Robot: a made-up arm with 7 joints.
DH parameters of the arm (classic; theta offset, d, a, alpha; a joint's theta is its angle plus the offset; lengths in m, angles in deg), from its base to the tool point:
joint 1: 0 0.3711 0 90
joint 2: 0 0.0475 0 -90
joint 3: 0 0.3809 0.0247 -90
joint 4: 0 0.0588 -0.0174 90
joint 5: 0 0.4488 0 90
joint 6: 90 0.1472 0.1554 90
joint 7: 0 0.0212 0 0
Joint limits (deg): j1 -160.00..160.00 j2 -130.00..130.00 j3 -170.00..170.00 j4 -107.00..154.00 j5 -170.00..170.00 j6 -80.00..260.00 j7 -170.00..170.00
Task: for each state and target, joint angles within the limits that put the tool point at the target. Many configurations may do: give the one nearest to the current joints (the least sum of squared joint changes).
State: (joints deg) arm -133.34 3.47 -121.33 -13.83 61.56 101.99 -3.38
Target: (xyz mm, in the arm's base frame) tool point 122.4 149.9 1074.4
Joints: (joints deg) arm -123.47 7.75 -118.08 -14.14 57.69 141.18 -3.38
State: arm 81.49 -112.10 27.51 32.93 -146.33 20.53 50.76
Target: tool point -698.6 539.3 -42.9
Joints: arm 123.44 -108.36 34.64 33.15 -147.57 19.64 50.76
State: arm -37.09 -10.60 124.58 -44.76 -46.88 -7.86 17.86
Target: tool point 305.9 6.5 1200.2
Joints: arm 1.82 6.46 170.00 -40.53 -41.11 -28.15 17.86
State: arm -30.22 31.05 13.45 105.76 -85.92 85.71 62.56
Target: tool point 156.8 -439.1 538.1
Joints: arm -65.57 12.15 -19.82 147.05 -78.30 78.71 62.56
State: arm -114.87 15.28 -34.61 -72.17 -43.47 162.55 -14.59
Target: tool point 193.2 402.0 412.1
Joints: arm -106.45 41.36 -22.49 -70.98 -39.42 158.45 -14.59
